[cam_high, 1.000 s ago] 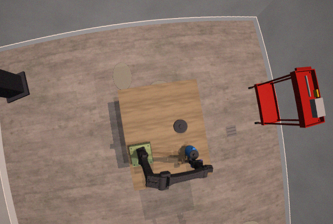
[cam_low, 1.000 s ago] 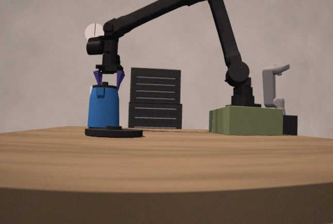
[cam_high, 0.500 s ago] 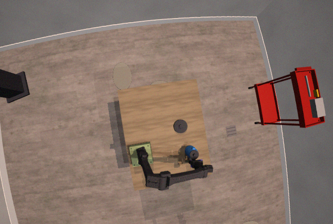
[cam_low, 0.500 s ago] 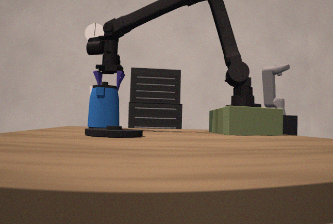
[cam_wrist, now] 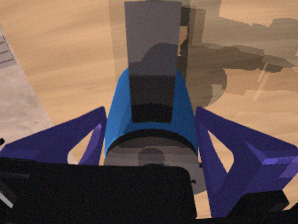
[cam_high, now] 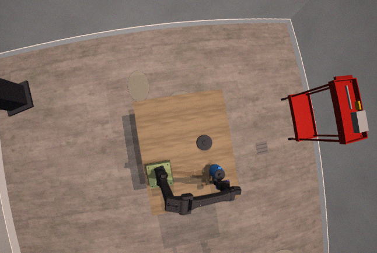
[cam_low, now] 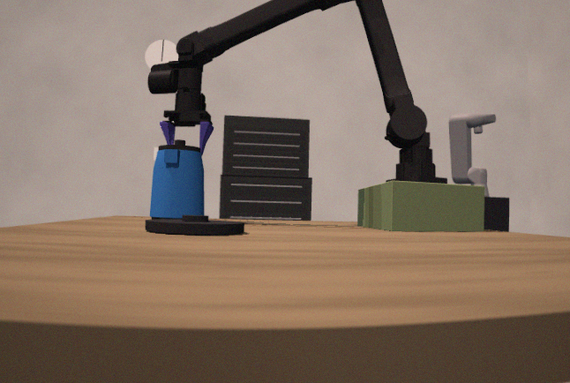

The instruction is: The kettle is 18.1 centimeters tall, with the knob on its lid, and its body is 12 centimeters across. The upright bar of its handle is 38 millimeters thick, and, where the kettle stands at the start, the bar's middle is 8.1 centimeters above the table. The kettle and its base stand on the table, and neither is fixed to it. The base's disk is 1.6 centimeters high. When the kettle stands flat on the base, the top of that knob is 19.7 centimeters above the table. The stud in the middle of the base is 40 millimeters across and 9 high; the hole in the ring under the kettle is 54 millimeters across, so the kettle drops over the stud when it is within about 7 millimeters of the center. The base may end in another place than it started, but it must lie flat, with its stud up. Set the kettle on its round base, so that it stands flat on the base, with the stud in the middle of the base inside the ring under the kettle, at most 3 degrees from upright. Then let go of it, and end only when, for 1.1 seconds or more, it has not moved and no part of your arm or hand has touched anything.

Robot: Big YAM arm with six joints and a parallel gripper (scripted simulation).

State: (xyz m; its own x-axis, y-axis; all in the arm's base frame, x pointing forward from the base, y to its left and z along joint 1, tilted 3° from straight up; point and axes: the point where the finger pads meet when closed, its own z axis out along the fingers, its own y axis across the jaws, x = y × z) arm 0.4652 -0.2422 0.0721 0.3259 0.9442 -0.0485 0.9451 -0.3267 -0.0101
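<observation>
Right now my hand is 10 mm short of the blue kettle, 30 mm to the right of it and 80 mm above it. The rest, counted from my hand: round black base 10 mm ahead, 350 mm to the left, 150 mm below.
</observation>
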